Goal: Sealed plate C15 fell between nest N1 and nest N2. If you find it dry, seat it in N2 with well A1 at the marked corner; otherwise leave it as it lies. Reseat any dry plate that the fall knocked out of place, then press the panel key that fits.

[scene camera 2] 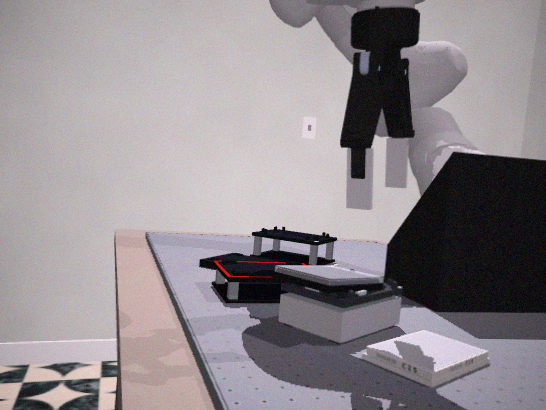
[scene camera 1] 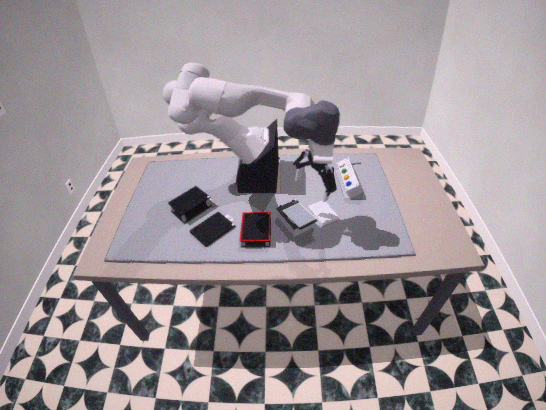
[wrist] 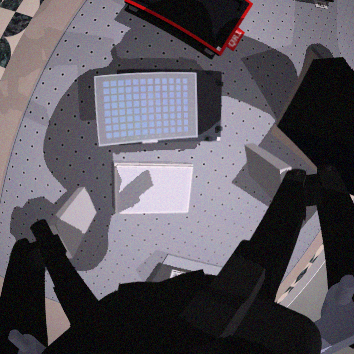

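White plate C15 (scene camera 1: pixel 324 212) (scene camera 2: pixel 425 352) (wrist: pixel 155 190) lies flat on the mat beside a grey block (scene camera 2: pixel 340 317); its label reads C15 in the scene camera 2 view. A plate with a grid of blue wells (scene camera 1: pixel 301 214) (scene camera 2: pixel 330 274) (wrist: pixel 145 107) sits tilted and shifted sideways on the block's black top (wrist: pixel 210 100). My gripper (scene camera 1: pixel 313 184) (scene camera 2: pixel 378 187) (wrist: pixel 165 180) is open and empty, high above C15. The button panel (scene camera 1: pixel 348 177) stands at the right, with green, yellow and blue buttons. N1 and N2 labels are not readable; moisture on C15 cannot be told.
A red-framed black stand (scene camera 1: pixel 256 243) (scene camera 2: pixel 232 290) (wrist: pixel 200 37), labelled QR1, stands left of the block. Farther left are a low black nest (scene camera 1: pixel 212 229) and a raised black platform (scene camera 1: pixel 190 201) (scene camera 2: pixel 294 236). The black robot pedestal (scene camera 1: pixel 257 175) (scene camera 2: pixel 475 235) (wrist: pixel 320 110) stands behind.
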